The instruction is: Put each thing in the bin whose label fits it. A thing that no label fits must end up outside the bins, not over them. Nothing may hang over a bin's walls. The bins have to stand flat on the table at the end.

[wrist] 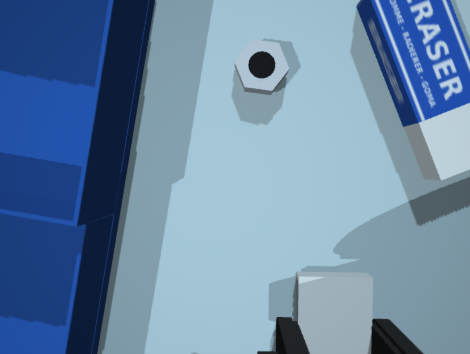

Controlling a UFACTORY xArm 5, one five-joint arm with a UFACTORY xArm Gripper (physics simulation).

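Frame: origin at the arm's base, x ahead, y left, z up, level; metres.
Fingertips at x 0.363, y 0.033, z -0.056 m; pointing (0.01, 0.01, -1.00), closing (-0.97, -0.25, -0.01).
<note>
Offsets run from my fingertips to a thing's top centre. "pt": to the spot under its first point. Level surfaces: height alone.
A plain white block @[dx +0.002, dy -0.006, dz +0.007 m] (335,300) stands out at the lower right of the wrist view. My gripper (334,327) is shut on this block, with one dark finger against each long side; the block's near end is cut off by the frame's edge. A silver hex nut @[dx +0.051, dy -0.092, dz +0.009 m] (243,65) with a dark hole lies flat on the table at the upper middle. An eraser @[dx -0.004, dy -0.103, dz +0.013 m] (425,65) with a blue sleeve and a white end lies at the upper right, partly outside the view. Part of the blue bins @[pt dx +0.089, dy -0.057, dz +0.027 m] (107,130) shows at the left; their labels are not in view.
The bins' dark outer wall runs from top to bottom along the left side, with a seam between two bins at mid-height. The eraser lies ahead and to the right of the block, and the nut ahead and to the left. Shadows fall across the table @[dz +0.000 m] (240,200).
</note>
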